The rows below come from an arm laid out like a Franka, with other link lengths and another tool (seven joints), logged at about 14 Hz.
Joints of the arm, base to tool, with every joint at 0 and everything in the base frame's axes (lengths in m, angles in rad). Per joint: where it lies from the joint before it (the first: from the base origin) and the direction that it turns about. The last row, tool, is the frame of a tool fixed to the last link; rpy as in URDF.
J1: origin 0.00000 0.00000 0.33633 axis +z
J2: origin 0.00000 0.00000 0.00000 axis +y
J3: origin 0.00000 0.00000 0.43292 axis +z
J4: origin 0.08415 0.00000 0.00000 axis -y
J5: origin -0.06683 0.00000 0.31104 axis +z
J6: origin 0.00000 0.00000 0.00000 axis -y
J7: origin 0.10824 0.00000 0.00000 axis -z
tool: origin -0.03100 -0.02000 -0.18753 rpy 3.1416 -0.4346 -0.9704
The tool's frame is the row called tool.
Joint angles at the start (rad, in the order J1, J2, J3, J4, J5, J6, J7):
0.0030 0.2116 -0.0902 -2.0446 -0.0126 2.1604 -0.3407
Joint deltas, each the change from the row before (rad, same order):
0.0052 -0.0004 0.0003 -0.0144 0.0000 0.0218 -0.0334
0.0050 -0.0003 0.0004 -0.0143 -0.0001 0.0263 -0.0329
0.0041 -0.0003 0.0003 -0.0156 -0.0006 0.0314 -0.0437
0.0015 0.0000 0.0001 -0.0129 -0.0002 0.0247 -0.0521
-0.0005 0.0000 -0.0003 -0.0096 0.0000 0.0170 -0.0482
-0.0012 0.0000 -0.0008 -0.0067 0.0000 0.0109 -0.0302
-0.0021 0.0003 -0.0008 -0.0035 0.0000 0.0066 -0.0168
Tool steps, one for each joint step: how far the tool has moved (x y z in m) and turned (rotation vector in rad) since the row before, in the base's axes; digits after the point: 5 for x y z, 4 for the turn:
0.00063 0.00208 -0.00342 0.0027 -0.0071 0.0391
0.00148 0.00202 -0.00306 0.0020 -0.0115 0.0387
0.00223 0.00125 -0.00304 0.0017 -0.0150 0.0490
0.00194 -0.00024 -0.00268 0.0021 -0.0104 0.0542
0.00134 -0.00130 -0.00206 0.0018 -0.0061 0.0476
0.00055 -0.00154 -0.00148 0.0008 -0.0034 0.0284
0.00037 -0.00179 -0.00084 0.0003 -0.0024 0.0140

